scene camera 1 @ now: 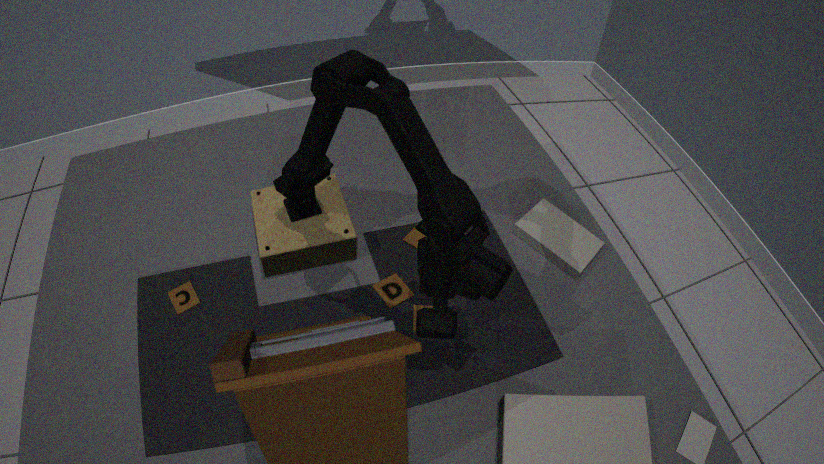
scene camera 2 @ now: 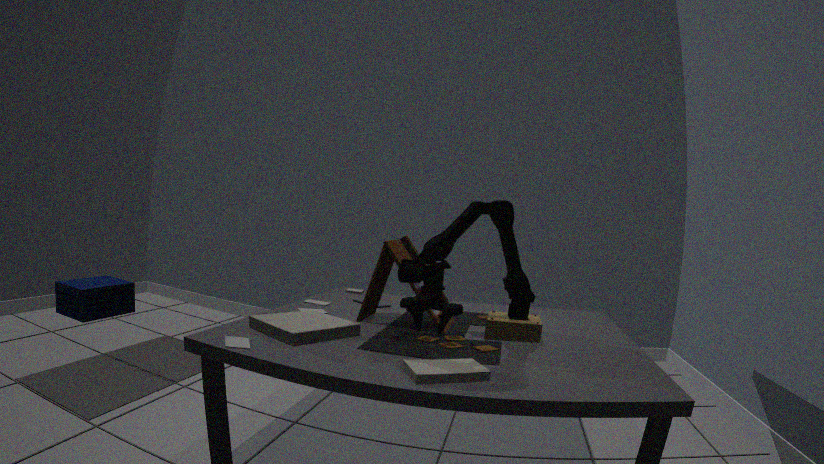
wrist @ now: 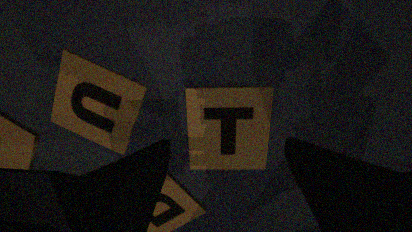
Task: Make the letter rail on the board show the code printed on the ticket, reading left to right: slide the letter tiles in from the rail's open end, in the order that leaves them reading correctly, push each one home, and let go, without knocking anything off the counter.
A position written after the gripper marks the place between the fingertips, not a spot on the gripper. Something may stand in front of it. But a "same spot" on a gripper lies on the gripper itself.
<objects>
gripper: scene camera 1 429,312; scene camera 2; wrist
pale slab: scene camera 1; scene camera 2; not seen in the wrist view (out of frame)
same spot on gripper: (wrist: 130,187) = (scene camera 2: 439,322)
same spot on pale slab: (scene camera 1: 569,245) = (scene camera 2: 431,364)
</objects>
